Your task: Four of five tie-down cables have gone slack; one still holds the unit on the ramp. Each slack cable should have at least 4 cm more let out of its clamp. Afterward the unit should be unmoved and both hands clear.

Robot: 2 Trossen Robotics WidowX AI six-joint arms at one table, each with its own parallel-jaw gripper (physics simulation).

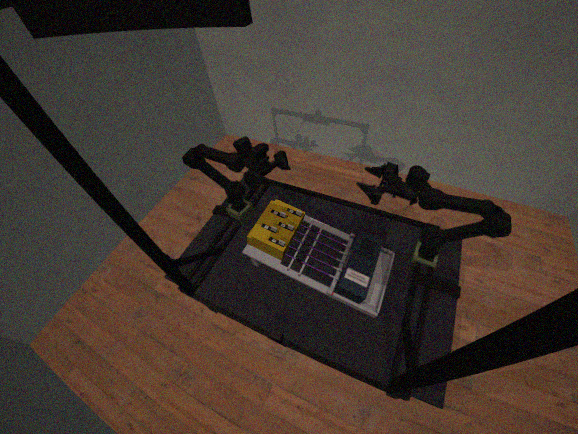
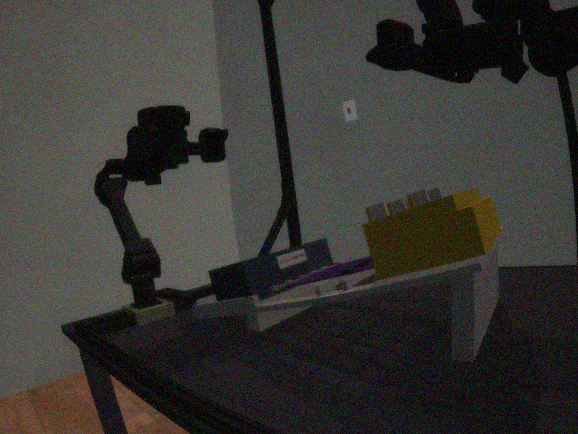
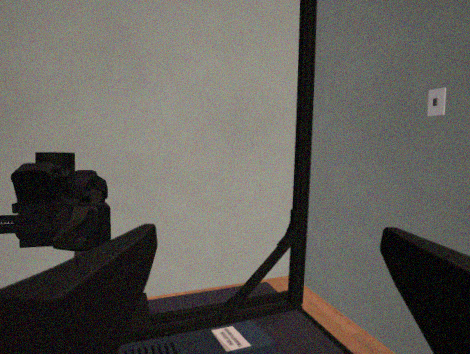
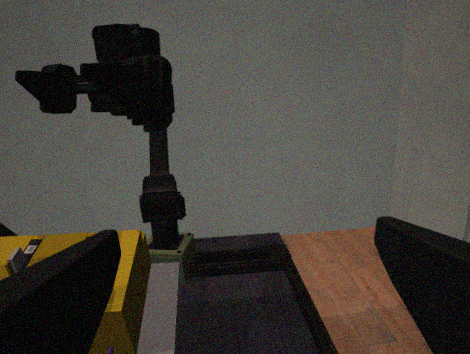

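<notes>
The unit, a dark blue box [image 1: 364,252] [image 2: 316,254] [image 3: 200,341] with a white label, sits low on the pale ramp [image 1: 262,255] [image 2: 400,280] [image 4: 159,305]. A yellow block [image 1: 261,242] [image 2: 425,240] [image 4: 133,260] with several grey-tabbed clamps [image 1: 270,229] [image 2: 417,198] [image 4: 16,260] sits at the ramp's high end. Purple cables [image 1: 320,255] [image 2: 345,267] run between them; their slack is too small to tell. My left gripper [image 1: 272,171] [image 3: 269,237] is open and empty, high behind the block. My right gripper [image 1: 365,180] [image 4: 248,236] is open and empty, raised behind the unit.
A dark table [image 1: 240,290] [image 2: 325,370] carries the ramp and both arms. Black frame posts [image 1: 95,185] [image 2: 280,120] [image 3: 302,150] rise around it. Thin pale rails [image 1: 305,247] cross the ramp under or beside the cables. A wall stands behind the arms.
</notes>
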